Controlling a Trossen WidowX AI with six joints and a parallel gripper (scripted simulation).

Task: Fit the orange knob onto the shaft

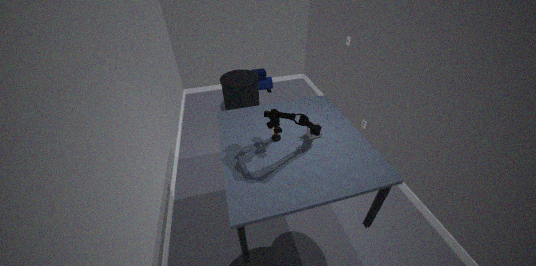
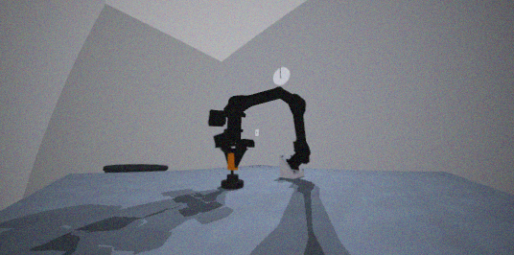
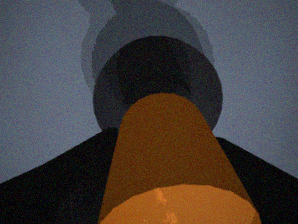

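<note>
My gripper tip is 20 mm below the orange knob. Also, from my gripper tip: dark round pedestal: 40 mm below.
</note>
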